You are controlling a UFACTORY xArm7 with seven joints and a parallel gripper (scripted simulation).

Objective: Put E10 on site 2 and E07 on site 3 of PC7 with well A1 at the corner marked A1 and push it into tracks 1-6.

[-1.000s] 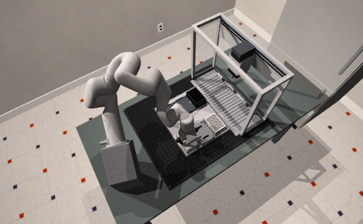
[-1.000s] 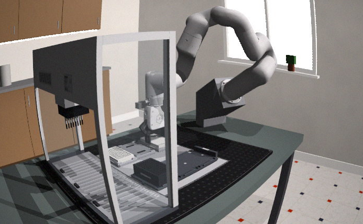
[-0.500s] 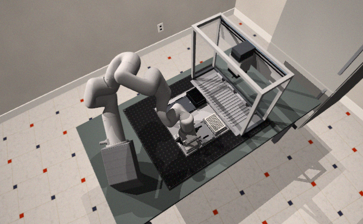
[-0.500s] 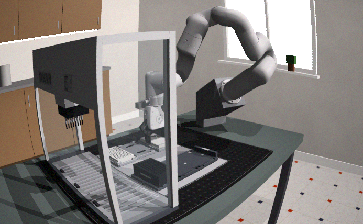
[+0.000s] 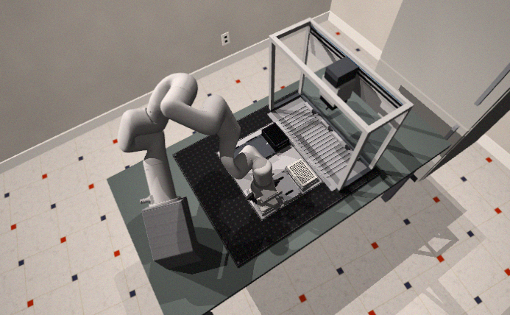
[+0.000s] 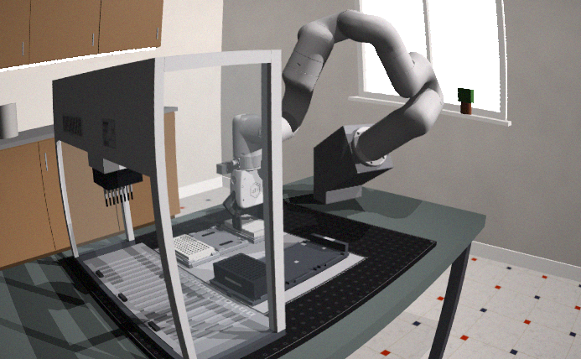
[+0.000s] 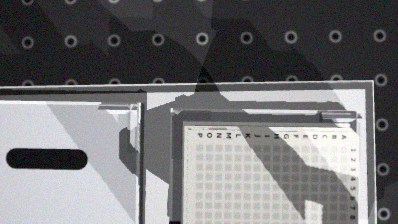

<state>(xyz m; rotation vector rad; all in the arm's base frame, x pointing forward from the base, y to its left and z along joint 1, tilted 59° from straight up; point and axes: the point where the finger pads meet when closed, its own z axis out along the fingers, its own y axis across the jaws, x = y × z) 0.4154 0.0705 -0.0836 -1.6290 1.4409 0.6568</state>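
My gripper is now 2 cm above the nest S1. Round my hand: nest S2 (11 cm ahead, 2 cm to the left, 2 cm below); white 96-well plate E01 (21 cm ahead, 5 cm to the left, 1 cm below); plate carrier PC7 (25 cm to the left, 6 cm ahead, 1 cm below).
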